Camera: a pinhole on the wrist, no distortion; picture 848 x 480 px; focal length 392.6 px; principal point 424.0 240.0 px. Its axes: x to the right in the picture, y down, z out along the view. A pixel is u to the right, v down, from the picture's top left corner.
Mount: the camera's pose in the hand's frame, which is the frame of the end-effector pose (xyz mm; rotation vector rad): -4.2 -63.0 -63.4 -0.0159 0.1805 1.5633
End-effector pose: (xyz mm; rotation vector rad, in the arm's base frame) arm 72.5 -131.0 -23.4 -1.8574 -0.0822 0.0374
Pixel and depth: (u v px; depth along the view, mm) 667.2 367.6 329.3
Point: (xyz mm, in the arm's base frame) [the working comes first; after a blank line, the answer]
In the camera's frame: 204.0 107.0 329.3

-14.1 48.4 -268.9
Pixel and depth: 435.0 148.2 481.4
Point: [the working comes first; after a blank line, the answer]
In the camera's frame: 13.5 -112.6 481.4

203.3 259.2 -142.7
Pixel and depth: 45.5 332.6 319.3
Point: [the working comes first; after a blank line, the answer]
In the camera's frame: -307.8 75.3 319.3

-4.8 243.1 205.5
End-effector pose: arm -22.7 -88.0 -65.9 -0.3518 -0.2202 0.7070
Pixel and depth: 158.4 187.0 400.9
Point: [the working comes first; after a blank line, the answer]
In the camera's frame: -271.2 -54.1 400.9

100.5 -139.3 381.9
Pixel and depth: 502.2 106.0 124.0
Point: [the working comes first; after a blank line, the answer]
In the camera's frame: 24.7 -42.3 124.0

12.7 -58.3 -5.5
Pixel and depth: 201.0 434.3 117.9
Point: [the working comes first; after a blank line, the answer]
In the camera's frame: -67.0 58.3 117.9

-12.9 -185.5 36.3
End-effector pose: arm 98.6 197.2 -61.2 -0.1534 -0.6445 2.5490
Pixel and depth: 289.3 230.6 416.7
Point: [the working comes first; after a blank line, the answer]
In the camera's frame: -143.0 -10.0 416.7

41.6 187.1 333.1
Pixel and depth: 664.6 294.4 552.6
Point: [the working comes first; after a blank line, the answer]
In the camera's frame: 338.7 76.6 552.6

-133.6 -261.3 171.3
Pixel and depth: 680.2 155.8 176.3
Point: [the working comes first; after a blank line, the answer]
In the camera's frame: 115.0 -37.8 176.3

0.9 129.1 -13.5
